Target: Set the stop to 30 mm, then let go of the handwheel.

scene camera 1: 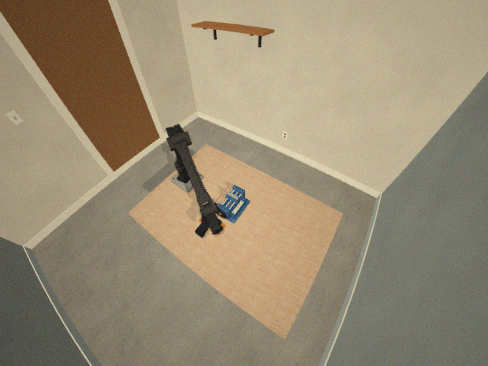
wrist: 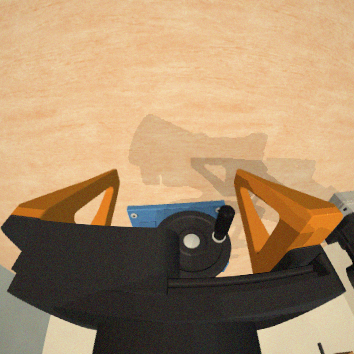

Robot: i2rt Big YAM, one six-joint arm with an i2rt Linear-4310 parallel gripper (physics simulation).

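Where they show: gripper, fingertip midpoint: (wrist: pixel 176 175); arm's base at its link origin: (scene camera 1: pixel 186 175) (wrist: pixel 345 224).
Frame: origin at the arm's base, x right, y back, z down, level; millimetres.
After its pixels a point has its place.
The blue stop fixture (scene camera 1: pixel 245 202) {x 35, y -494, z 4 mm} (wrist: pixel 144 215) {x 173, y -459, z 26 mm} stands beside the gripper in the scene view. Its white scale (scene camera 1: pixel 238 207) {x 100, y -473, z -20 mm} shows there, too small to read. In the wrist view, the fixture is partly covered by the black handwheel (wrist: pixel 191 241) {x 197, y -393, z -41 mm}, which has a pale hub and an upright black crank handle (wrist: pixel 224 222) {x 228, y -358, z -44 mm} at its upper right. The gripper's black body hides the wheel's lower left and the scale in that view. My gripper (scene camera 1: pixel 212 223) {x 287, y -394, z -31 mm} (wrist: pixel 176 175) {x 287, y -394, z -31 mm} is open, with nothing between its orange fingers. The handle appears close to the right finger, with a small gap. The stop's setting cannot be read.
The fixture stands on a light wooden board (scene camera 1: pixel 280 250) {x 244, y -806, z 36 mm} on the grey floor. The arm's grey base plate (scene camera 1: pixel 182 184) {x 77, y -21, z 0 mm} is at the board's left edge. A wooden shelf (scene camera 1: pixel 232 28) hangs high on the back wall. Arm shadows fall on the board.
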